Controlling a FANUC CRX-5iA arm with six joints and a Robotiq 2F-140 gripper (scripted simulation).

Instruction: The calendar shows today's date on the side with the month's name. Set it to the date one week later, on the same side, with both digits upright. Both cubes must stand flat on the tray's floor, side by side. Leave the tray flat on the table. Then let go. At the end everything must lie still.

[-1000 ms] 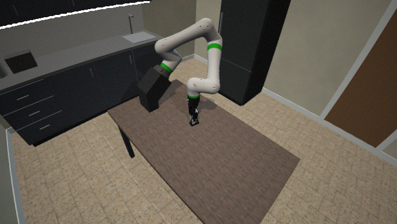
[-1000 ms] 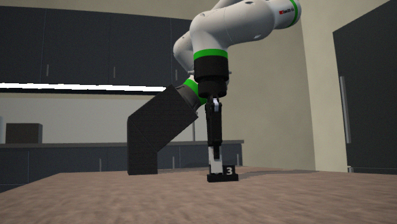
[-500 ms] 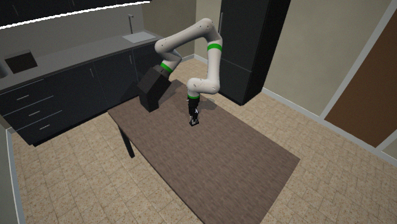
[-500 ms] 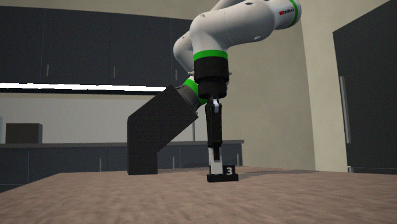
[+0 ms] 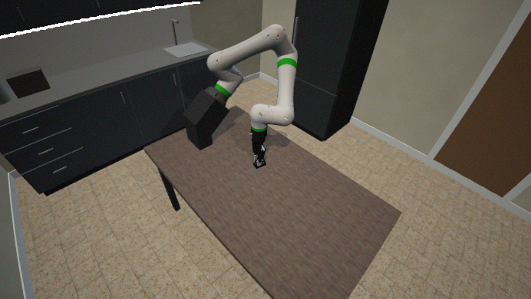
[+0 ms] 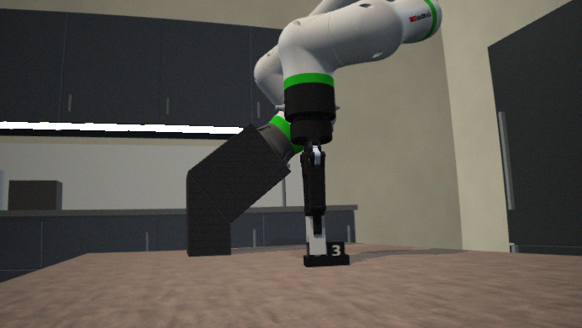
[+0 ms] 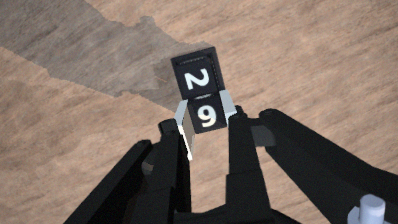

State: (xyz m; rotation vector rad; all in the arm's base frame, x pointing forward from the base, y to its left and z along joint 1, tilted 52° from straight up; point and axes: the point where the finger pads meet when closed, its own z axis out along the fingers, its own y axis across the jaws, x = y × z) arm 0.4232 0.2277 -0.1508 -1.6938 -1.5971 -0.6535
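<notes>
The cube lies 30 mm to the left of my hand and 30 mm below it. From my hand the other things lie so: black tray: 20 mm to the left, 40 mm below.
</notes>
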